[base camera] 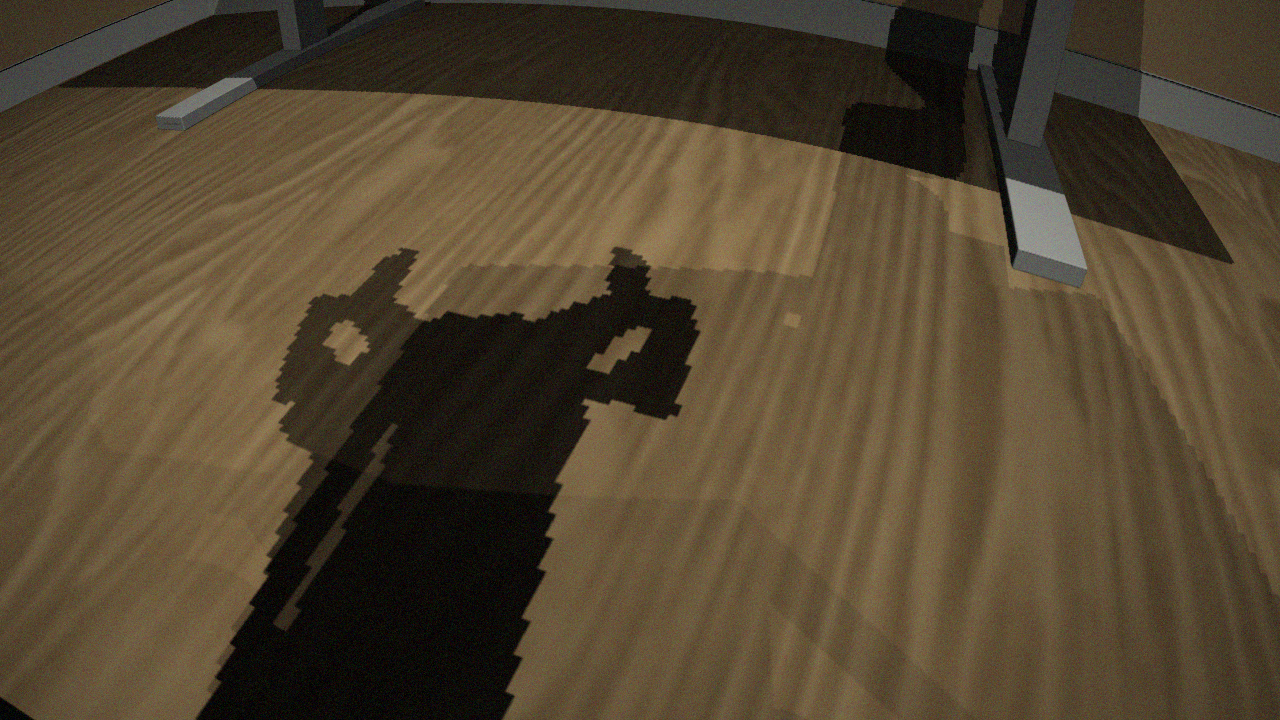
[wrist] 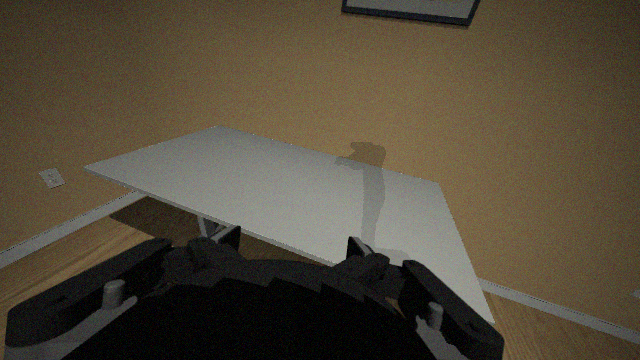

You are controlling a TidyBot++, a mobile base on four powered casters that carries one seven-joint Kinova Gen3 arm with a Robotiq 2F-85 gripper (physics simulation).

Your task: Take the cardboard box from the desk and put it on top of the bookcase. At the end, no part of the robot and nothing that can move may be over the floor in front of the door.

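Places are measured from the arm's base along level axes (x ahead, y left, z up), in centimetres.
Pixels of known places: gripper, fingertip midpoint: [wrist: 294, 243].
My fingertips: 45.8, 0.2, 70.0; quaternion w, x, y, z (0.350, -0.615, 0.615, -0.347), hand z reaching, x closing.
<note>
Behind a point stands the place of what it marks, as x, y, z.
The desk [wrist: 280, 185] @(109.0, 10.7, 32.3) [base camera: 1042, 80] @(94.4, -50.5, -27.6) has a white top, which shows in the wrist view beyond my fingers against the tan wall. Its grey legs and feet show at the top left and right of the base camera view. My gripper [wrist: 294, 243] @(45.8, 0.2, 70.0) is open with nothing between its fingers; the near edge of the desk top shows behind the fingertips. The cardboard box, the bookcase and the door do not show in either view. The body of my gripper hides the lower middle of the wrist view.
One desk foot [base camera: 1047, 223] stands at the right and another foot [base camera: 205, 102] at the far left. Pale skirting [base camera: 1190, 105] @(122.3, -101.4, -34.3) [wrist: 75, 220] @(133.8, 152.4, -32.3) runs along the walls. A dark-edged picture frame [wrist: 407, 15] @(143.4, -35.6, 104.3) hangs above the desk. A dark shadow with a gripper's outline lies across the wooden floor [base camera: 716, 197] @(75.9, -6.9, -39.7).
</note>
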